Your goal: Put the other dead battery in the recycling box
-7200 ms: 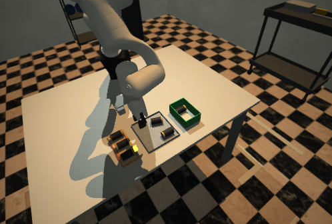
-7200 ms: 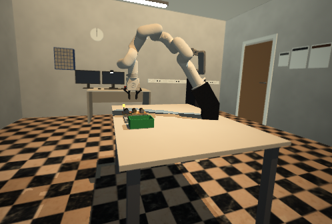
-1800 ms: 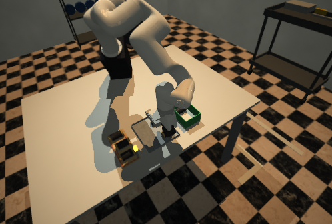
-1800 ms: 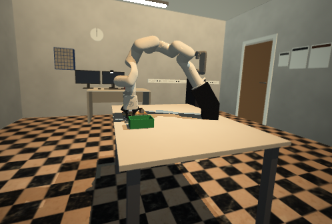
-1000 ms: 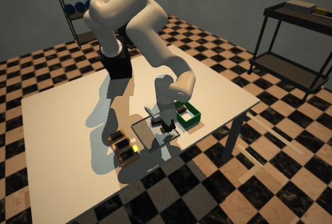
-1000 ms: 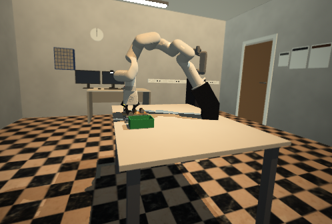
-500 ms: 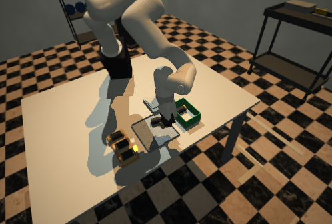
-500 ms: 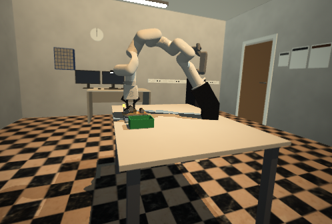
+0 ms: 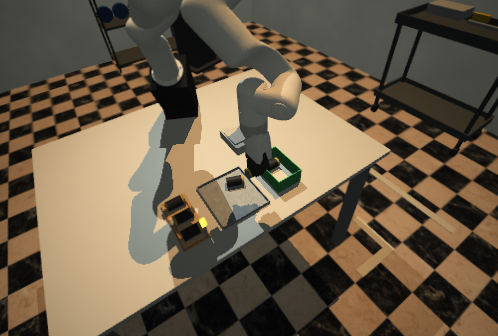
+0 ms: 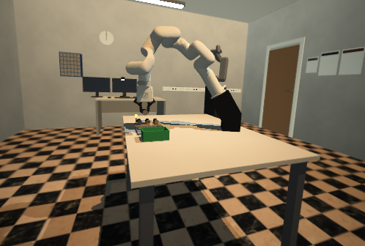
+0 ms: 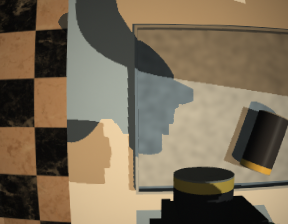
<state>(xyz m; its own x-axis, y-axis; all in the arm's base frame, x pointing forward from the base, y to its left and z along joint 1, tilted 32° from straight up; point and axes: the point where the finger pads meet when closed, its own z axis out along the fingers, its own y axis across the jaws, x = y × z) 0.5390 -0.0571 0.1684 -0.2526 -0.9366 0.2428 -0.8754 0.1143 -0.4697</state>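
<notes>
Now: hand 10 mm past the green recycling box, 130 mm to the right of it and 140 mm above it. Round my hand: grey tray: 70 mm behind, 50 mm to the right, 150 mm below.
</notes>
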